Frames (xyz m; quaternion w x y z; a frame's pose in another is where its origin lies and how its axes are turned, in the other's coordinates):
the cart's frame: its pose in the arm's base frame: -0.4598 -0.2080 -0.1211 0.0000 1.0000 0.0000 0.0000
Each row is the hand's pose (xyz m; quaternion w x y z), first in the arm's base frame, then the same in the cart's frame.
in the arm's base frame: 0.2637 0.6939 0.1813 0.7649 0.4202 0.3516 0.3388
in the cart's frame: 0.7235 -0.9019 -0.3024 0.4202 -0.7649 0.3388 -0.3516
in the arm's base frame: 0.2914 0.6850 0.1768 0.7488 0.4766 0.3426 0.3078
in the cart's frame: 0.7512 -0.8930 -0.2979 0.4766 -0.7488 0.3078 -0.3426
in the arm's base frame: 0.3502 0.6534 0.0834 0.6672 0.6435 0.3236 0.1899
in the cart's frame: 0.8100 -0.8614 -0.2045 0.6435 -0.6672 0.1899 -0.3236
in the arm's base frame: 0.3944 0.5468 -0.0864 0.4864 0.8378 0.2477 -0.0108
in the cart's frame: 0.8542 -0.7548 -0.0347 0.8378 -0.4864 -0.0108 -0.2477
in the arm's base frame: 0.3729 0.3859 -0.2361 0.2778 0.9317 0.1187 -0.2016
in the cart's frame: 0.8327 -0.5939 0.1150 0.9317 -0.2778 -0.2016 -0.1187
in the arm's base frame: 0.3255 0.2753 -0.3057 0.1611 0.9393 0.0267 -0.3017
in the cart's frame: 0.7853 -0.4833 0.1846 0.9393 -0.1611 -0.3017 -0.0267
